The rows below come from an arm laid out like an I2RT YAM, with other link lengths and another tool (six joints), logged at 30 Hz.
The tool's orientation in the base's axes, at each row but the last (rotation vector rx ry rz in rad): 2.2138, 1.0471, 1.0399; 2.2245, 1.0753, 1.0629; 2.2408, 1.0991, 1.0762; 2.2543, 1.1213, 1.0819; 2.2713, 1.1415, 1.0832; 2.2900, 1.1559, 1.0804; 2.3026, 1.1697, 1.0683
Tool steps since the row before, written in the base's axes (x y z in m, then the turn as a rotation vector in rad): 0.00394, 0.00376, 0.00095, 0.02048, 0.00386, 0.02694; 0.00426, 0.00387, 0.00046, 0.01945, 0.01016, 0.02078; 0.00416, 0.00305, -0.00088, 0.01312, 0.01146, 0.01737; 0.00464, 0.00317, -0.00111, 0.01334, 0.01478, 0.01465; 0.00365, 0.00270, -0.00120, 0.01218, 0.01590, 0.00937; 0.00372, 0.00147, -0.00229, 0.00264, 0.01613, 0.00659; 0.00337, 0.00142, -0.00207, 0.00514, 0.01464, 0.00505
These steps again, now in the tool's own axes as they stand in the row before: 0.00507, 0.00013, 0.00221, 0.02330, 0.02484, -0.00019; 0.00501, -0.00006, 0.00287, 0.02518, 0.01655, 0.00232; 0.00365, -0.00042, 0.00373, 0.02221, 0.01056, -0.00064; 0.00378, -0.00032, 0.00429, 0.02369, 0.00697, 0.00119; 0.00296, -0.00050, 0.00361, 0.02167, 0.00245, 0.00364; 0.00148, -0.00031, 0.00435, 0.01697, -0.00437, -0.00185; 0.00143, -0.00026, 0.00394, 0.01600, -0.00304, 0.00100
